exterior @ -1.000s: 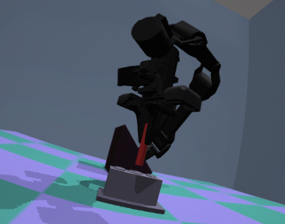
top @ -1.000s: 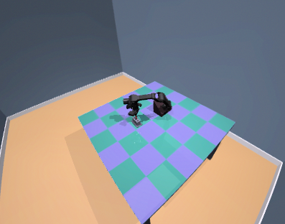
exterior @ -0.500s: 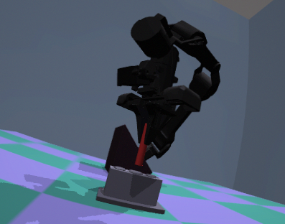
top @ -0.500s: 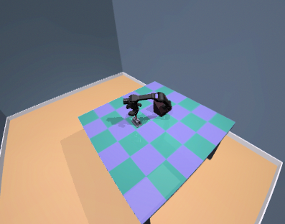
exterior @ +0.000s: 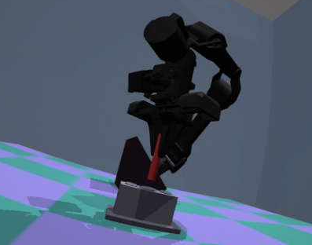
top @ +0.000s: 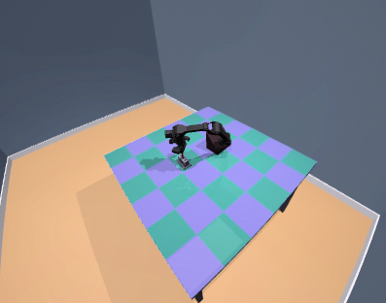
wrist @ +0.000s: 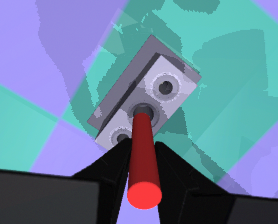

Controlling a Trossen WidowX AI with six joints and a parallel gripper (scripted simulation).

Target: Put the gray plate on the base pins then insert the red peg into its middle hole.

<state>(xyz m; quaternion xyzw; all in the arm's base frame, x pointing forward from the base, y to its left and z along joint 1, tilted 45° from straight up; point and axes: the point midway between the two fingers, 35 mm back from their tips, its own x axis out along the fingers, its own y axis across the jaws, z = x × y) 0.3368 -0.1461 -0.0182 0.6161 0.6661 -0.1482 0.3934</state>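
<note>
Right now the red peg is right at my gripper tip. From my gripper tip the other things lie so: base: 11 cm below; then gray plate: 7 cm below.
</note>
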